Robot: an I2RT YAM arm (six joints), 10 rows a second.
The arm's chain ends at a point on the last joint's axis. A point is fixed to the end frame.
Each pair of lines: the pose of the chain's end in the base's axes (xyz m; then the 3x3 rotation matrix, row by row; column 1 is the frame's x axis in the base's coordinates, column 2 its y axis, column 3 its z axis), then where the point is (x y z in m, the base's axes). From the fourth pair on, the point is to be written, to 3 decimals.
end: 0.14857, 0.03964, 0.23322; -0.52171, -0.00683, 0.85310; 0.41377, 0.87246, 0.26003; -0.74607, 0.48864, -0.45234
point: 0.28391 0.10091 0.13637
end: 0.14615, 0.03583, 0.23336; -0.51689, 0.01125, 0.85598; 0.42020, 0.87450, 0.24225; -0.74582, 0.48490, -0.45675
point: 0.28222 0.09416 0.13572
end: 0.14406, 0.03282, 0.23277; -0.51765, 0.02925, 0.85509; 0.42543, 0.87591, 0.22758; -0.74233, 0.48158, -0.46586
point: 0.28005 0.08873 0.13361
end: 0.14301, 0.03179, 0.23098; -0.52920, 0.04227, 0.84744; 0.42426, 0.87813, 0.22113; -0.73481, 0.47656, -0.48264
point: 0.277 0.087 0.129
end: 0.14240, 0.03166, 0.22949; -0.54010, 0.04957, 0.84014; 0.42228, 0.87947, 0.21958; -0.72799, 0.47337, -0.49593
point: 0.275 0.086 0.125
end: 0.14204, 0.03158, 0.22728; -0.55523, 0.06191, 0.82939; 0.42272, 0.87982, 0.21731; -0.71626, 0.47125, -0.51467
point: 0.273 0.086 0.120
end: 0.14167, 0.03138, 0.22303; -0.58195, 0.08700, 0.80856; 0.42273, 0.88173, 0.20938; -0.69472, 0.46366, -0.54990
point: 0.268 0.084 0.110
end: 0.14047, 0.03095, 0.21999; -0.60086, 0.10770, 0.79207; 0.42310, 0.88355, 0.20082; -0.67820, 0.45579, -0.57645
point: 0.264 0.082 0.103
